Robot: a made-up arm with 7 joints. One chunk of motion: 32 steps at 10 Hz.
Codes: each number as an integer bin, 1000 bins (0 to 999) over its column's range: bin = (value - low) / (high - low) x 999, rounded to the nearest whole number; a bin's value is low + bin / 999 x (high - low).
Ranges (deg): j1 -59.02..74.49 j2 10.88..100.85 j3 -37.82..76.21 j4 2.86..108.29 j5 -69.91..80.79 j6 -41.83..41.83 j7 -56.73..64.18
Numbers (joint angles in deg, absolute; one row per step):
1: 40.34 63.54 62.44 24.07 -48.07 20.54 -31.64
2: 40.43 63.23 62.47 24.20 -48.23 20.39 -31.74
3: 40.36 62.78 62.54 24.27 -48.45 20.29 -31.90
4: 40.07 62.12 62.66 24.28 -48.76 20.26 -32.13
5: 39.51 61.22 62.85 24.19 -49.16 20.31 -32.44
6: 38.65 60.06 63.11 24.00 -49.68 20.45 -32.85
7: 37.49 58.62 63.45 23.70 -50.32 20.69 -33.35
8: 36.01 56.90 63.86 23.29 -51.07 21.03 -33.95
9: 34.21 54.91 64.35 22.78 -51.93 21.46 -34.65
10: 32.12 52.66 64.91 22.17 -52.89 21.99 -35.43
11: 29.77 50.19 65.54 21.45 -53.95 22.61 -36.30
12: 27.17 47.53 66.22 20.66 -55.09 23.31 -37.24
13: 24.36 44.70 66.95 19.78 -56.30 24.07 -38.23
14: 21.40 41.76 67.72 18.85 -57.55 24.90 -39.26
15: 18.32 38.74 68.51 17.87 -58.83 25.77 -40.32
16: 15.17 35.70 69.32 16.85 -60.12 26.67 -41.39
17: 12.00 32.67 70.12 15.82 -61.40 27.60 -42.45
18: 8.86 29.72 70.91 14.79 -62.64 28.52 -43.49
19: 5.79 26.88 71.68 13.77 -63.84 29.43 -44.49
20: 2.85 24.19 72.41 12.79 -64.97 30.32 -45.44
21: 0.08 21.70 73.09 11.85 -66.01 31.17 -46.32
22: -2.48 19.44 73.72 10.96 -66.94 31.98 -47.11
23: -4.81 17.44 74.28 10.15 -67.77 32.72 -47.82
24: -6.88 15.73 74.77 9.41 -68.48 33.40 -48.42
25: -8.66 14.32 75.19 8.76 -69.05 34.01 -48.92
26: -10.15 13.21 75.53 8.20 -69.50 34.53 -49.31
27: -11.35 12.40 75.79 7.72 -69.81 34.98 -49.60
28: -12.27 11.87 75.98 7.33 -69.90 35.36 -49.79
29: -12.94 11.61 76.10 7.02 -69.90 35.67 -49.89
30: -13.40 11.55 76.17 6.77 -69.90 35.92 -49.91
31: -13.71 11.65 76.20 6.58 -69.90 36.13 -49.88
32: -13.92 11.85 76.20 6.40 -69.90 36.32 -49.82
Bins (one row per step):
1: 743 585 878 201 145 745 207
2: 744 581 879 202 144 743 206
3: 744 576 879 203 142 742 205
4: 741 569 880 203 140 741 203
5: 737 559 882 202 138 742 201
6: 731 546 884 200 134 744 197
7: 722 530 887 197 130 747 193
8: 711 511 891 194 125 751 188
9: 698 489 895 189 119 756 182
10: 682 464 900 183 113 762 176
11: 664 436 906 176 106 769 169
12: 645 407 911 169 98 778 161
13: 624 376 918 160 90 787 153
14: 602 343 925 152 82 797 144
15: 579 309 932 142 73 807 136
16: 555 276 939 133 65 818 127
17: 531 242 946 123 56 829 118
18: 508 209 953 113 48 840 109
19: 485 178 959 103 40 851 101
20: 463 148 966 94 33 862 93
21: 442 120 972 85 26 872 86
22: 423 95 977 77 20 881 79
23: 406 73 982 69 14 890 74
24: 390 54 986 62 9 898 69
25: 377 38 990 56 6 906 65
26: 366 26 993 51 3 912 61
27: 357 17 995 46 1 917 59
28: 350 11 997 42 0 922 57
29: 345 8 998 39 0 925 57
30: 341 7 999 37 0 928 56
31: 339 9 999 35 0 931 57
32: 337 11 999 34 0 933 57

